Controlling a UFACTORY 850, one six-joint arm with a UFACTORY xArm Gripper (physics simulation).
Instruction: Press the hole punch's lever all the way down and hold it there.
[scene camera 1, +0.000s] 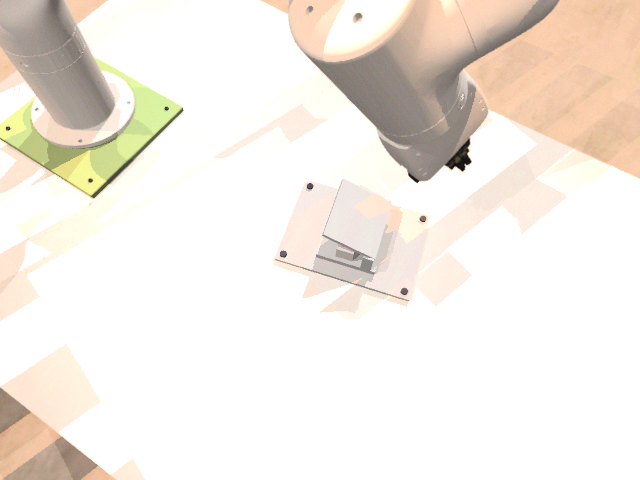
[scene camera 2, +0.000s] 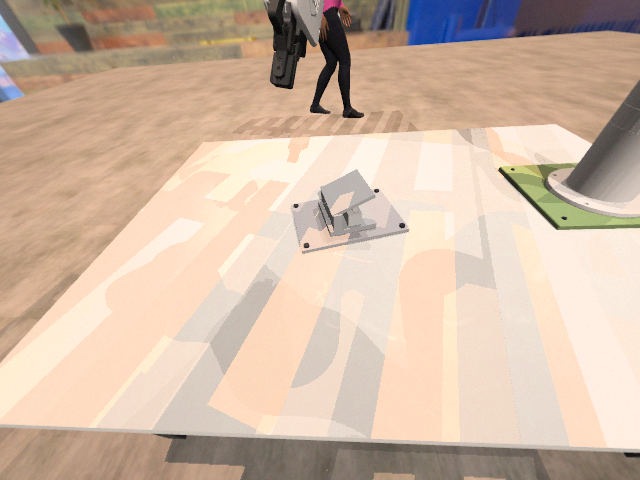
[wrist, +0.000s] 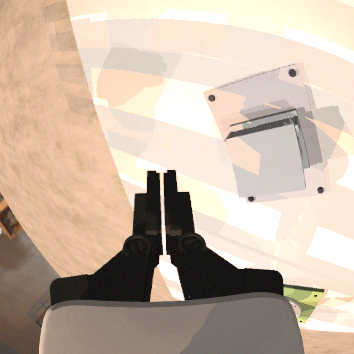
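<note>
The grey hole punch stands on a pale base plate with dark screws at its corners. Its lever is a flat grey plate, tilted up, with a gap under its raised end. My gripper is shut and empty. It hangs high above the table and apart from the punch; in the wrist view the punch lies to the right of the fingertips. In scene camera 1 the fingers are mostly hidden behind the arm.
The arm's base stands on a green plate on the same table. The arm reaches over the table beside the punch. A person stands on the floor beyond the table's far edge.
</note>
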